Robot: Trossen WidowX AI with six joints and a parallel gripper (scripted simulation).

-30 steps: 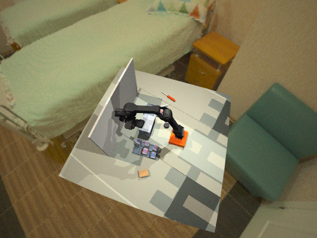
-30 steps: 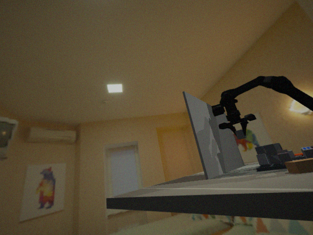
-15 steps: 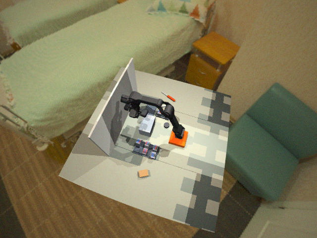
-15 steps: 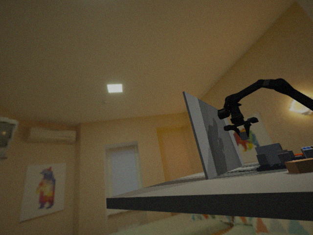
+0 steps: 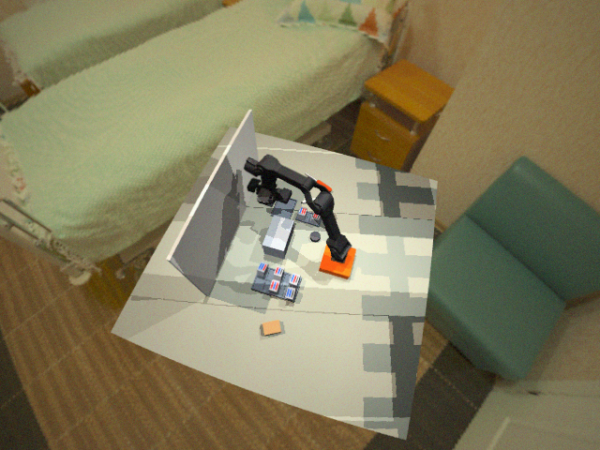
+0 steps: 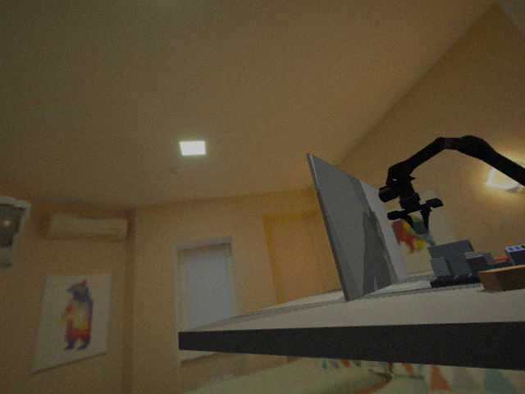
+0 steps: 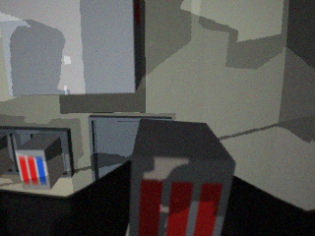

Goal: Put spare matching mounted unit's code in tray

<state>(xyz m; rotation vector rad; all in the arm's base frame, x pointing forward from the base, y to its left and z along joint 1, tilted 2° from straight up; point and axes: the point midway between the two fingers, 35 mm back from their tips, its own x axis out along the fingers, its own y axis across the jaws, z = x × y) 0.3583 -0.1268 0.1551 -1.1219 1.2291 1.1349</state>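
Now: the flat grey tray 4 cm behind my gripper tip, 8 cm to the right of it and 16 cm below it. Also, from my gripper tip: holder: 18 cm behind, 6 cm to the right, 16 cm below; grey upright panel: 16 cm ahead, 10 cm to the left, 6 cm above; tall grey mounted unit: 7 cm behind, 12 cm to the left, 12 cm below.
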